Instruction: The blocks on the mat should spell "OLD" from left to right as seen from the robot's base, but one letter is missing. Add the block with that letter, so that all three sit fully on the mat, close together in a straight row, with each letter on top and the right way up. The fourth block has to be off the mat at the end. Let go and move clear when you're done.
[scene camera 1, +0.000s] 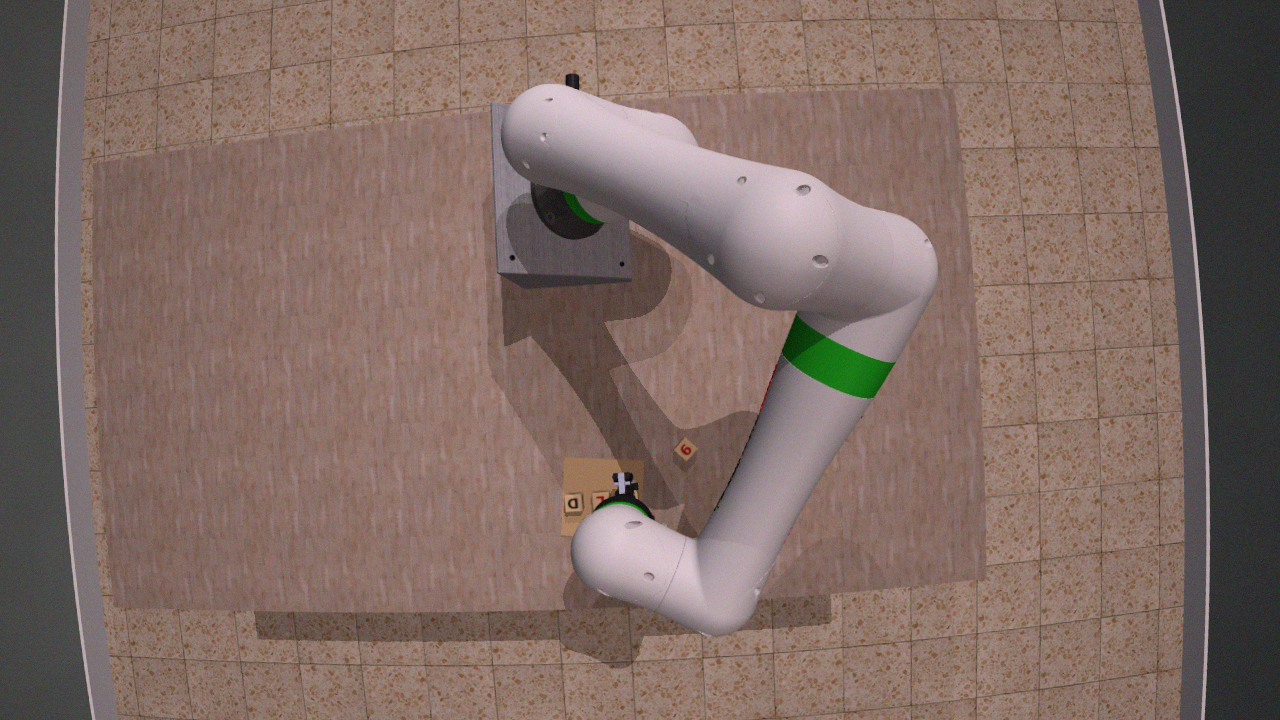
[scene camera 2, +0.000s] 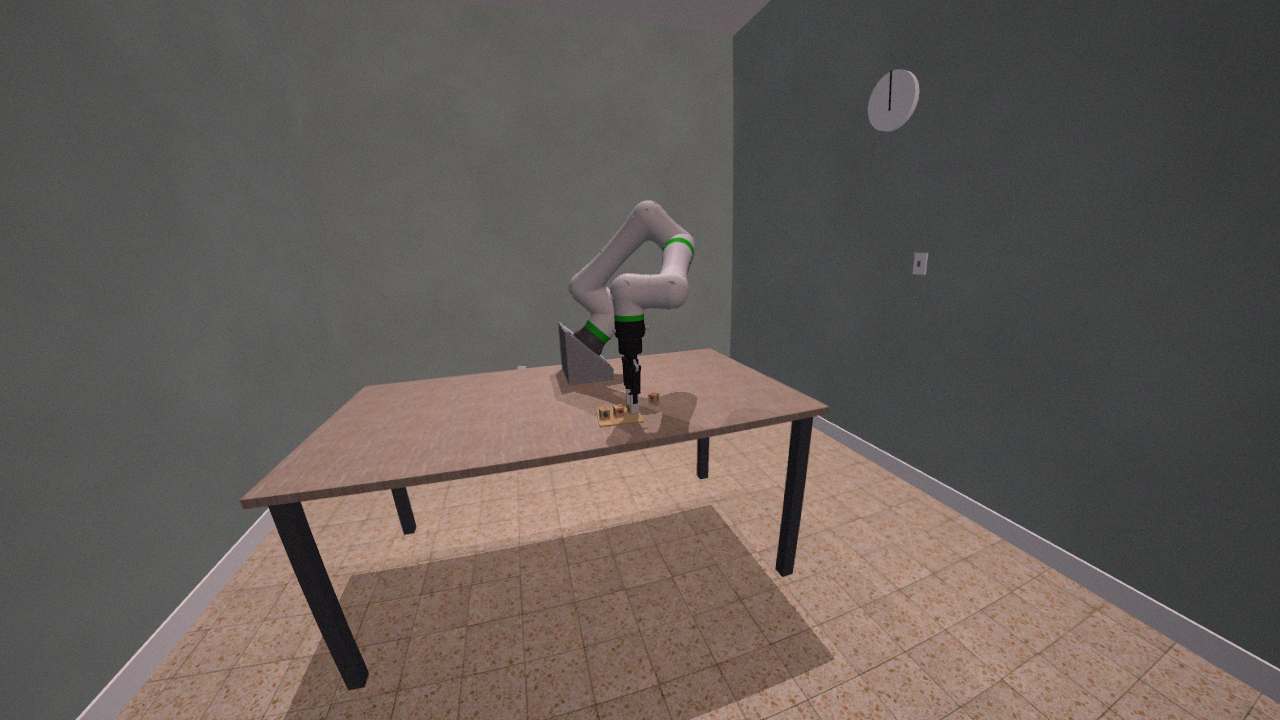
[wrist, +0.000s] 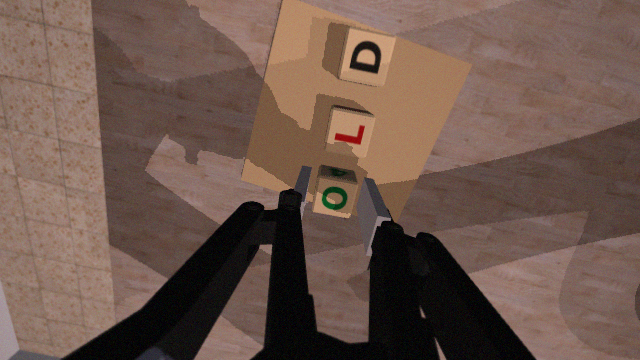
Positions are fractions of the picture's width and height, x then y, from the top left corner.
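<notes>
Mat (scene camera 1: 0.45, 0.66), (wrist: 0.47, 0.24) visible in both scene camera 1 and the wrist view. Gripper (wrist: 0.52, 0.52) visible as well.
</notes>
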